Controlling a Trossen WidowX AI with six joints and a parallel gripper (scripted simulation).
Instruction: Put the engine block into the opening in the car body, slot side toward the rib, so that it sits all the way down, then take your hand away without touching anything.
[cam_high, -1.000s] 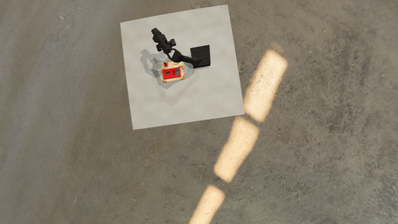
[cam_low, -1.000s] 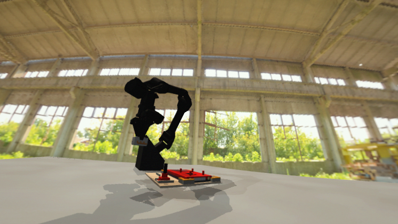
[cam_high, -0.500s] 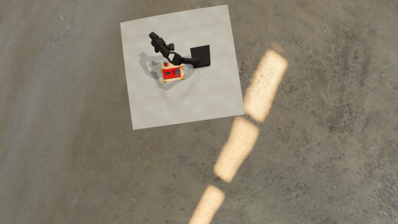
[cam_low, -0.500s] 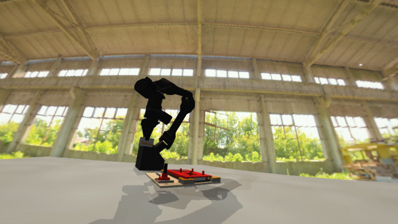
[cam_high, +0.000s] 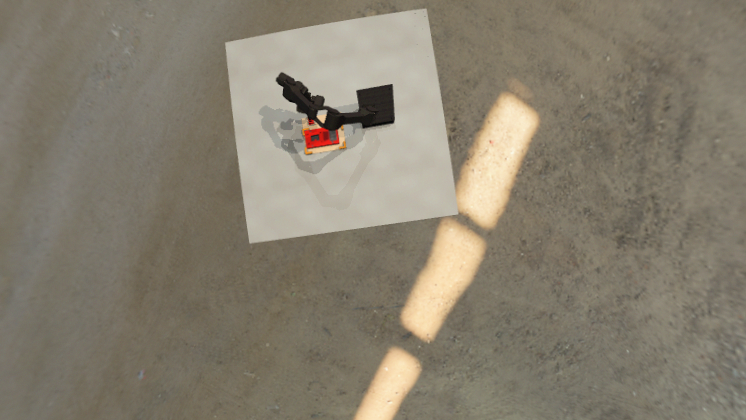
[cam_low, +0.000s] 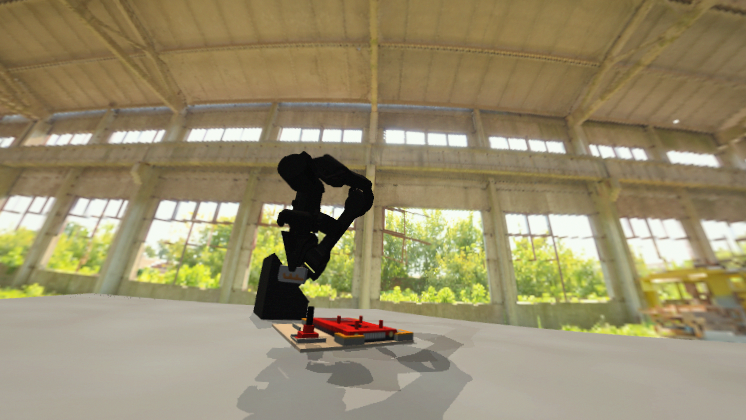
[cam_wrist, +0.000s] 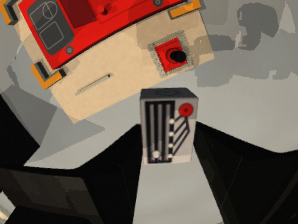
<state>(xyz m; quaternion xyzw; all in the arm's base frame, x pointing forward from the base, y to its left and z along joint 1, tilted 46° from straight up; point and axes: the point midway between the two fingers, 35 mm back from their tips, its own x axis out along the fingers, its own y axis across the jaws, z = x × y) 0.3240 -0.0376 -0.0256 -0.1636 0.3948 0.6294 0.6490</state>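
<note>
Right now my gripper tip is 3 cm short of the black peg, 4 cm to the right of it and 9 cm above it. From my gripper tip the other things lie so: engine block (1 cm below).
</note>
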